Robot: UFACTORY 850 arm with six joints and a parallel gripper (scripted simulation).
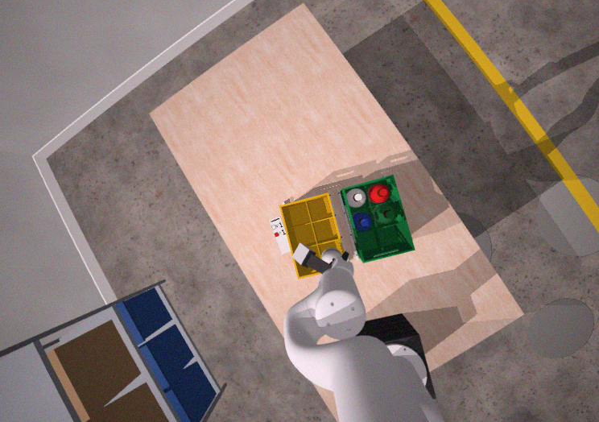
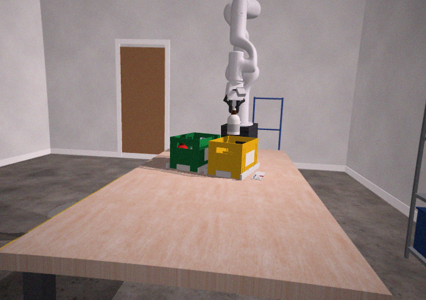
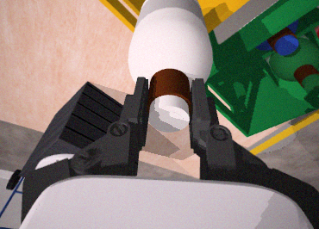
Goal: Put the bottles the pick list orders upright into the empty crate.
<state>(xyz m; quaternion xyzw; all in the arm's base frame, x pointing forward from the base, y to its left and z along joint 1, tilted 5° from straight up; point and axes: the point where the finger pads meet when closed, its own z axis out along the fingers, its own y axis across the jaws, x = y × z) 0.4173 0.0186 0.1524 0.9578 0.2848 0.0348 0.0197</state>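
The yellow crate is 25 cm below my hand, 10 cm ahead of it and 3 cm to the left of it. From my hand the other things lie so: blue-label bottle: 25 cm below, 16 cm to the right, 6 cm ahead; green bottle: 25 cm to the right, 25 cm below, 4 cm ahead; green crate: 25 cm below, 20 cm to the right, 5 cm ahead.
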